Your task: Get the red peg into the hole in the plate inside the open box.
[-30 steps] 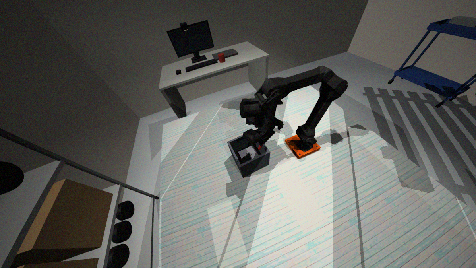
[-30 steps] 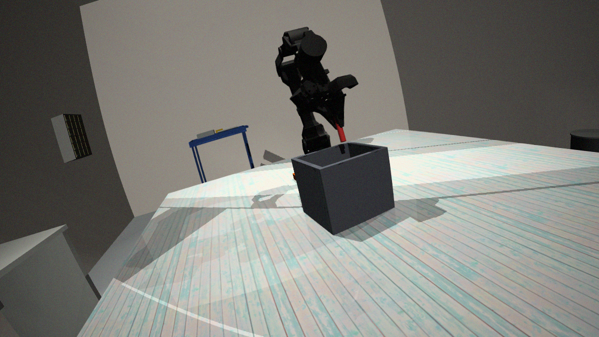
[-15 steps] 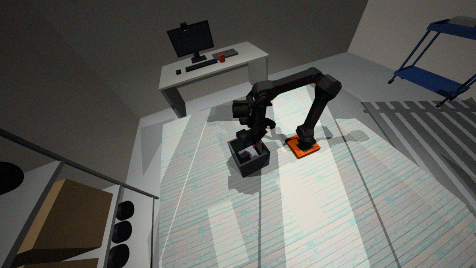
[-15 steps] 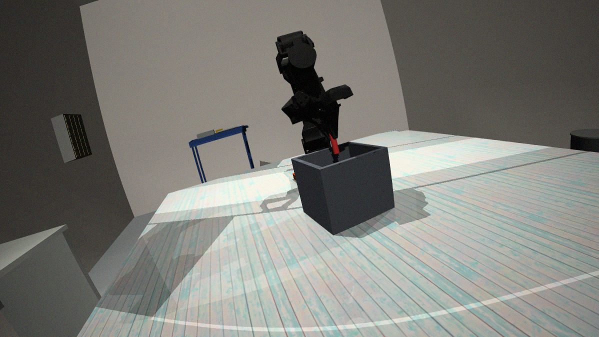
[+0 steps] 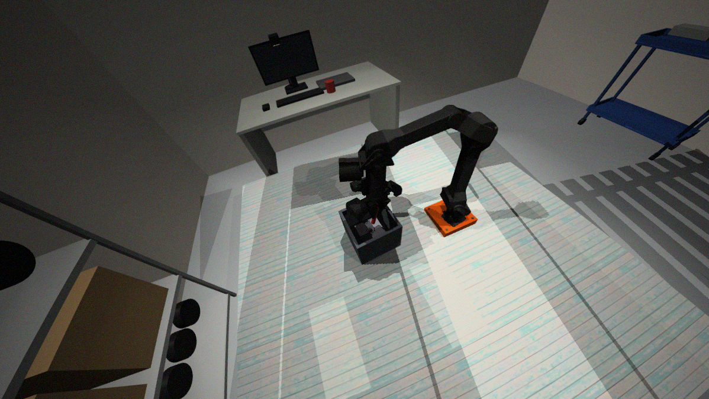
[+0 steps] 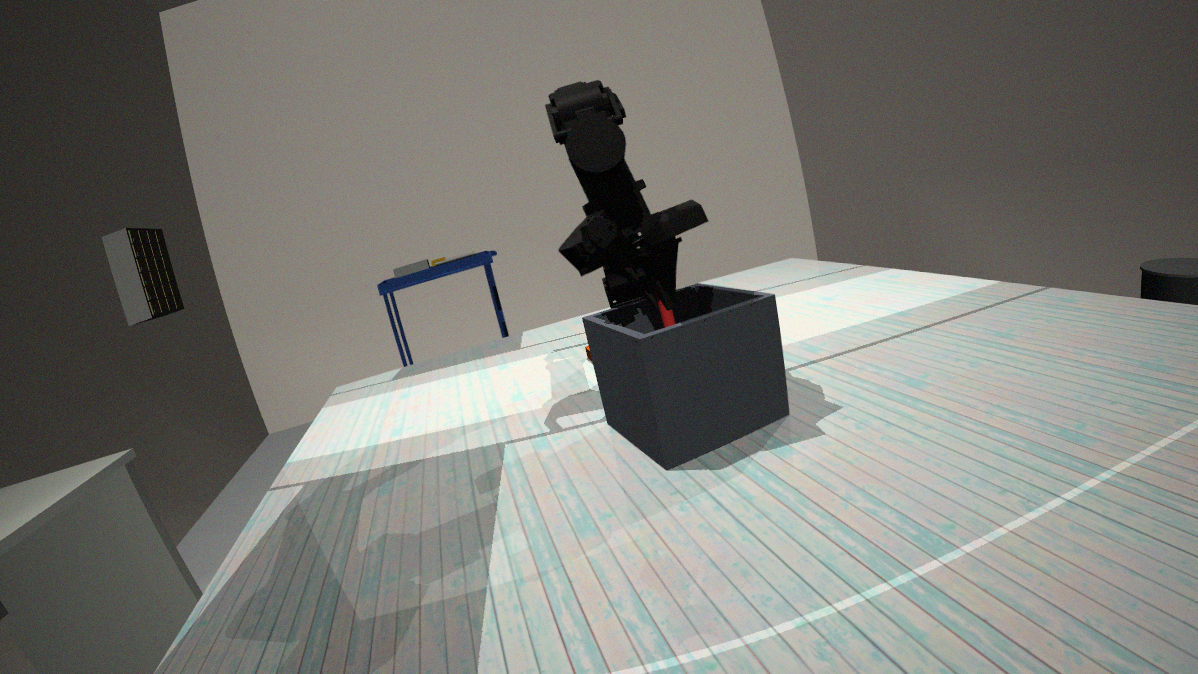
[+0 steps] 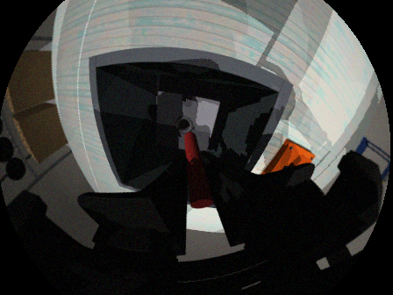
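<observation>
Now: the red peg 1 cm above my gripper tip. Also, from my gripper tip: pale plate: 2 cm ahead, 8 cm below.
</observation>
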